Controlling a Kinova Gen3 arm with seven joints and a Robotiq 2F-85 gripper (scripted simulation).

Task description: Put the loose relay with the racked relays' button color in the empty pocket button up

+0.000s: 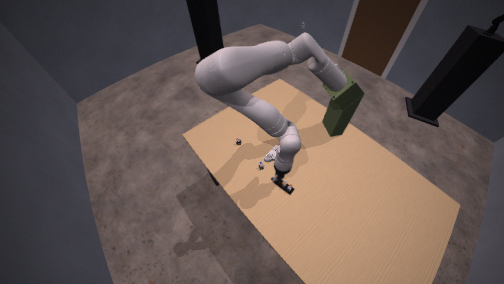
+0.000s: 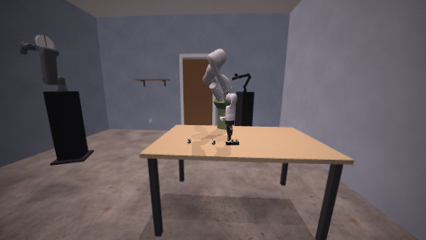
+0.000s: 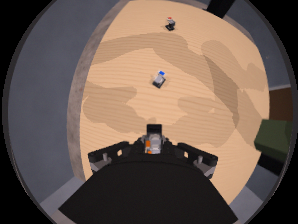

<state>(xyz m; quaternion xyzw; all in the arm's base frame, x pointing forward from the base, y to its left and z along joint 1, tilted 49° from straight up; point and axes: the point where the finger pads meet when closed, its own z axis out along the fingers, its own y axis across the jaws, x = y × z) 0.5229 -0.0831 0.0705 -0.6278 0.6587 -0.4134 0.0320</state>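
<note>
Right now the rack is 1 cm ahead of my hand, 3 cm to the left of it and 6 cm below it.
</note>
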